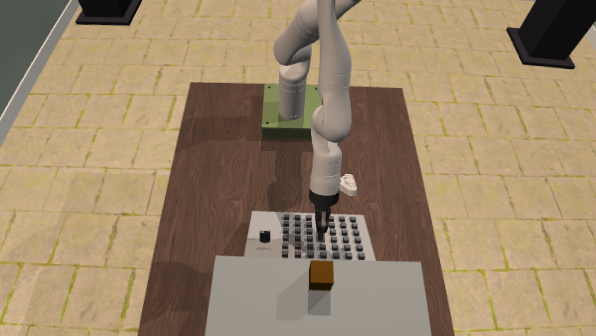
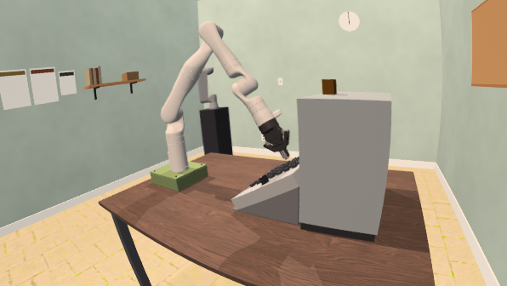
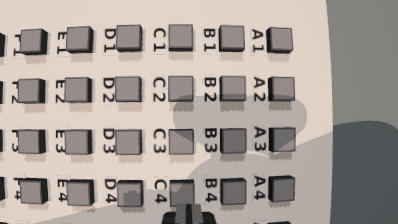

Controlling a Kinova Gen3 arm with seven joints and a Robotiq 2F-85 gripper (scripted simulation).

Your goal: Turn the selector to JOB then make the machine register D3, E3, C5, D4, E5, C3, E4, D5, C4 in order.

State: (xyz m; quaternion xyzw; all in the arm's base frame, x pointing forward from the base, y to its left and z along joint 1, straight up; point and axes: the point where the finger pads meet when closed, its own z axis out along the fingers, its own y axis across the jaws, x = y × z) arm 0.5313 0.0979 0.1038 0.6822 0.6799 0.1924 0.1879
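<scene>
The C4 key lies 20 mm ahead of my hand, 10 mm to the left of it and 40 mm below it. Round my hand: C5 key (20 mm ahead, 20 mm to the right, 40 mm below); D4 key (10 mm behind, 10 mm to the left, 60 mm below); D5 key (10 mm behind, 20 mm to the right, 60 mm below).
</scene>
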